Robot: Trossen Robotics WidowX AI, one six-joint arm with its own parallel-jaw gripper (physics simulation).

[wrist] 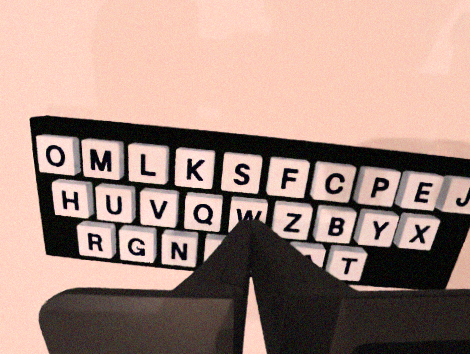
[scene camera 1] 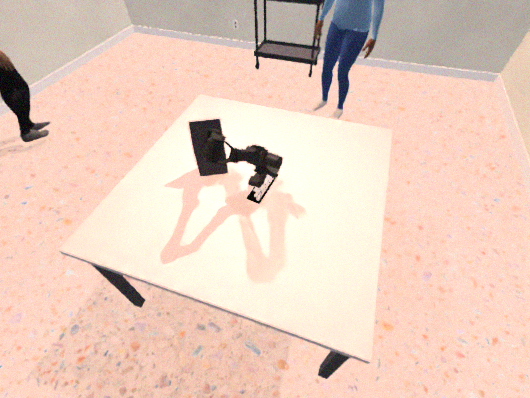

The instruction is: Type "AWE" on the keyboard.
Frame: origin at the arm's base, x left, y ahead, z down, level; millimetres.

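Seen in the pictures: gripper, fingertip midpoint: (wrist: 249, 229) (scene camera 1: 262, 183).
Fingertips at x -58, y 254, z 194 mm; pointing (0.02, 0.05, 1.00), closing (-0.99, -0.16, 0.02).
Note:
Offsets run from my fingertips to a thing's top centre. "spot": to the spot under its first point. Level surfaces: height alone.
The black keyboard @(spot: dx -97, dy -24, dz +12 mm) (scene camera 1: 253, 198) (wrist: 400, 272) with white letter keys lies on the table, tilted slightly in the wrist view. My gripper (scene camera 1: 256, 185) (wrist: 249, 229) is shut with nothing between its fingers. In the wrist view its tips overlap the lower part of the W key @(dx +0, dy +2, dz +8 mm) (wrist: 245, 207); whether they touch it cannot be told. The A key @(dx -24, dy -25, dz +8 mm) (wrist: 312, 252) is mostly hidden behind the right finger, with its upper edge showing. The E key @(dx -78, dy +3, dz +8 mm) (wrist: 422, 191) is in full view in the top row, to the right of the tips. The I and D keys are largely or fully hidden by the fingers.
The arm's black base plate (scene camera 1: 212, 167) lies on the white table @(dz +23 mm) (scene camera 1: 320, 240), left of the keyboard in the scene view. A black cart (scene camera 1: 287, 56) and a person in blue (scene camera 1: 345, 40) stand beyond the table. Another person's legs (scene camera 1: 17, 95) show at the left.

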